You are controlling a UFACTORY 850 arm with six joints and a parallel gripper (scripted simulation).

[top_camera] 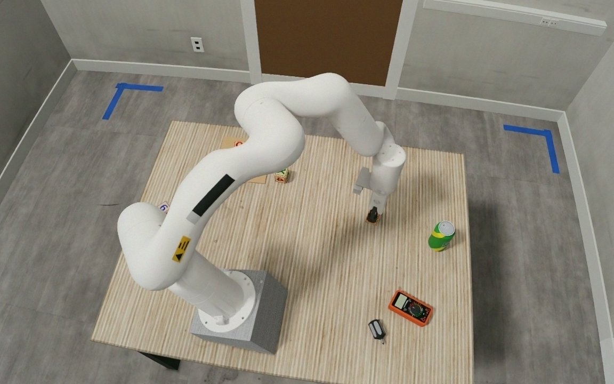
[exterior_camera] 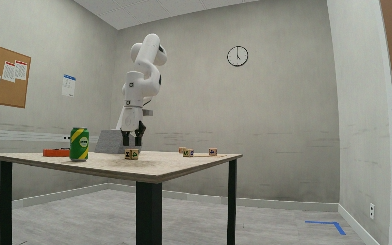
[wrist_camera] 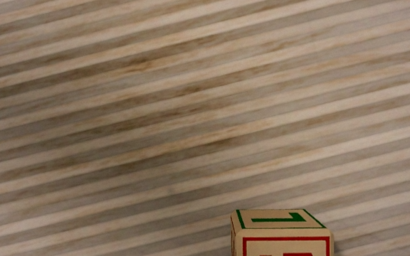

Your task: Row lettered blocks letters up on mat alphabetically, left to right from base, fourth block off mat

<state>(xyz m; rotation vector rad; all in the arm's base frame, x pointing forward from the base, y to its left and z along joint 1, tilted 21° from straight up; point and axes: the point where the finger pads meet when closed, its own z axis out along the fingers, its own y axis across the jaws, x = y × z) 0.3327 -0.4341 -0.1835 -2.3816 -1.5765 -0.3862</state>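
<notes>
Now: hand 50 mm above the G block. The rest, counted from my hand: soda can (100 mm behind, 220 mm to the right, 10 mm below); X block (180 mm ahead, 320 mm to the left, 50 mm below); orange multimeter (330 mm behind, 90 mm to the right, 50 mm below).
</notes>
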